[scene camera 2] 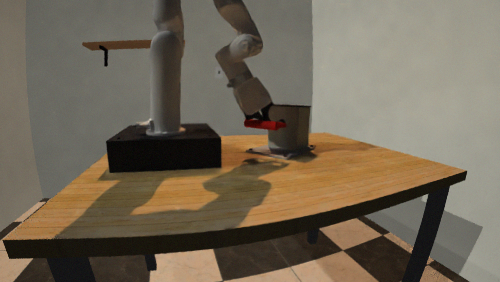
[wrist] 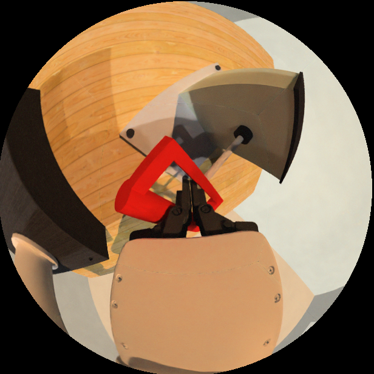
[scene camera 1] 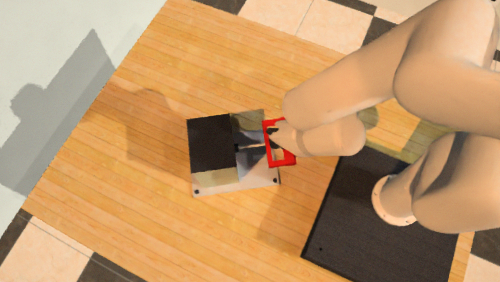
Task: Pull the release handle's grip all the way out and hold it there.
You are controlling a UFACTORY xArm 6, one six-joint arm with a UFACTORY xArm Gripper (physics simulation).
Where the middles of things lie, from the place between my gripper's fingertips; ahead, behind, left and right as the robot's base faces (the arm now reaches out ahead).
I see the pale base plate [scene camera 1: 253, 169] 10 cm ahead of my hand, 5 cm to the left of it and 9 cm below it.
